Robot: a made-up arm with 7 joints. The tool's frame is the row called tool. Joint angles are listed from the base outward.
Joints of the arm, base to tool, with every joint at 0 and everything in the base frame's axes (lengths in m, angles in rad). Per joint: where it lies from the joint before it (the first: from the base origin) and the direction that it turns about. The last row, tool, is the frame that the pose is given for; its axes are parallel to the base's.
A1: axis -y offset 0 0 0.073
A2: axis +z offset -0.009 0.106 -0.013
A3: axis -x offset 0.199 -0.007 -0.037
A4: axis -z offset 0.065 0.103 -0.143
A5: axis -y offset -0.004 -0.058 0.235
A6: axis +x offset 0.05 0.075 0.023
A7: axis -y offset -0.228 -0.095 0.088
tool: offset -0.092 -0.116 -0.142
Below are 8 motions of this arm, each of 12 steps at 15 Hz.
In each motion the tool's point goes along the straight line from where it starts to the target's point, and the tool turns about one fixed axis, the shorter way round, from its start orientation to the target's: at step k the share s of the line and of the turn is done. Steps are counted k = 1, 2, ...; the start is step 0. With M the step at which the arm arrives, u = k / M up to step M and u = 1 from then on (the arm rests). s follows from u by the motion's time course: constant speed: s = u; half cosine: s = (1 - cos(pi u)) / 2; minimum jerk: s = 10 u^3 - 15 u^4 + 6 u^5.
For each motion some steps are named. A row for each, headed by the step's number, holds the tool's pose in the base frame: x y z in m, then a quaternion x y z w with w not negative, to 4 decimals.
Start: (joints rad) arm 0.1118 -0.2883 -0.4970 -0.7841 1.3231 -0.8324 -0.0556
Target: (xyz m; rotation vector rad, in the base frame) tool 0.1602 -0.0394 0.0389 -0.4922 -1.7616 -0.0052
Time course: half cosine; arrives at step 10
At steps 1, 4, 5, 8, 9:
1: 0.2102 -0.0370 -0.1516 0.0299 -0.6660 -0.2133 0.7142
4: 0.1938 -0.0378 -0.0889 -0.0512 -0.7078 -0.1455 0.6893
5: 0.1859 -0.0382 -0.0588 -0.0900 -0.7246 -0.1122 0.6740
8: 0.1651 -0.0392 0.0202 -0.1901 -0.7576 -0.0234 0.6240
9: 0.1615 -0.0393 0.0341 -0.2073 -0.7617 -0.0077 0.6138

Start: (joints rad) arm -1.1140 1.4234 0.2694 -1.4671 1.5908 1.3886 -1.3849
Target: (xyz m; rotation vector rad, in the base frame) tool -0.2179 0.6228 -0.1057 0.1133 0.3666 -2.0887
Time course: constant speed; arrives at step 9
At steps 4, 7, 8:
4: -0.2951 0.5967 -0.0385 -0.2249 0.1648 -0.8085 0.5183
7: -0.2488 0.6123 -0.0788 -0.0628 0.1579 -0.8466 0.5044
8: -0.2333 0.6176 -0.0923 -0.0081 0.1545 -0.8541 0.4966

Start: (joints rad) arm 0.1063 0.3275 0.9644 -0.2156 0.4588 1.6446 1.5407
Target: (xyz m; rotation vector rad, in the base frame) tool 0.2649 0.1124 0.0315 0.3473 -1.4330 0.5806
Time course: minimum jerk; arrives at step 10
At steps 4, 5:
4: 0.2853 0.1758 -0.0751 0.4032 -0.5972 0.1362 0.6798
5: 0.2799 0.1589 -0.0466 0.3395 -0.6146 0.1710 0.6913

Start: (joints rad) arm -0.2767 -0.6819 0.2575 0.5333 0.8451 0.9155 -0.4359
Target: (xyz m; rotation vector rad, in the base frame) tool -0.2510 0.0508 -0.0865 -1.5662 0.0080 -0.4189
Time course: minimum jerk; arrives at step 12
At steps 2, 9, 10, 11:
2: -0.0193 0.0283 -0.2335 0.0095 -0.1731 -0.2703 0.9470
9: -0.2261 0.0484 -0.1023 -0.6381 -0.0174 -0.2033 0.7424
10: -0.2425 0.0500 -0.0919 -0.6794 -0.0036 -0.1929 0.7079
11: -0.2498 0.0507 -0.0873 -0.6972 0.0025 -0.1881 0.6918

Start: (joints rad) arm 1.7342 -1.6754 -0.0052 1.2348 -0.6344 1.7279 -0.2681
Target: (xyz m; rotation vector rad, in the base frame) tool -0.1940 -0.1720 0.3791 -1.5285 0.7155 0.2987
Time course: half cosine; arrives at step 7
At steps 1, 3, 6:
1: -0.1486 -0.1577 0.4722 -0.6921 0.4003 0.1052 0.5913
3: -0.1648 -0.1628 0.4390 -0.6866 0.3706 0.1148 0.6148
6: -0.1916 -0.1713 0.3840 -0.6752 0.3201 0.1304 0.6516

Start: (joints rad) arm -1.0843 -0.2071 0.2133 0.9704 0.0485 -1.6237 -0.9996
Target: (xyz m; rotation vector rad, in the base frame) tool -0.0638 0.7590 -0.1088 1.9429 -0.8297 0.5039
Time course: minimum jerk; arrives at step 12
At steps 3, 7, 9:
3: 0.2152 0.5960 -0.0813 0.7135 -0.5804 0.3775 0.1078
7: 0.0441 0.6960 -0.0981 0.7821 -0.4441 0.2797 0.3358
9: -0.0316 0.7402 -0.1056 0.7915 -0.3711 0.2283 0.4286

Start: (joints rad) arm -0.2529 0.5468 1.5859 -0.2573 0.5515 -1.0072 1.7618
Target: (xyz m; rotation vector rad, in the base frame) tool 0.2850 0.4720 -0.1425 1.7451 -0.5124 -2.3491
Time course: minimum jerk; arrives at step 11
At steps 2, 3, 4, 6, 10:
2: -0.0100 0.4079 0.0196 0.2313 0.4660 -0.8411 0.1480
3: 0.0159 0.4135 0.0053 0.2711 0.4154 -0.8560 0.1455
4: 0.0554 0.4221 -0.0164 0.3292 0.3350 -0.8716 0.1404
6: 0.1567 0.4441 -0.0720 0.4620 0.1153 -0.8710 0.1210
10: 0.2830 0.4716 -0.1414 0.5838 -0.1674 -0.7898 0.0859

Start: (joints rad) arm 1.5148 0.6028 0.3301 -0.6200 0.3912 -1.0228 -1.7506
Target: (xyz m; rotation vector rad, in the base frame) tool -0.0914 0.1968 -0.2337 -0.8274 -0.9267 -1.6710
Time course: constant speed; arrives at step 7
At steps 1, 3, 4, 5, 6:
1: -0.2062 0.0787 -0.0536 -0.4016 -0.3502 -0.4956 0.6860
3: -0.1679 0.1181 -0.1137 -0.3852 -0.3646 -0.5662 0.6309
4: -0.1488 0.1378 -0.1437 -0.3758 -0.3707 -0.5998 0.6014
5: -0.1297 0.1574 -0.1737 -0.3656 -0.3759 -0.6321 0.5705
6: -0.1105 0.1771 -0.2037 -0.3546 -0.3804 -0.6630 0.5385

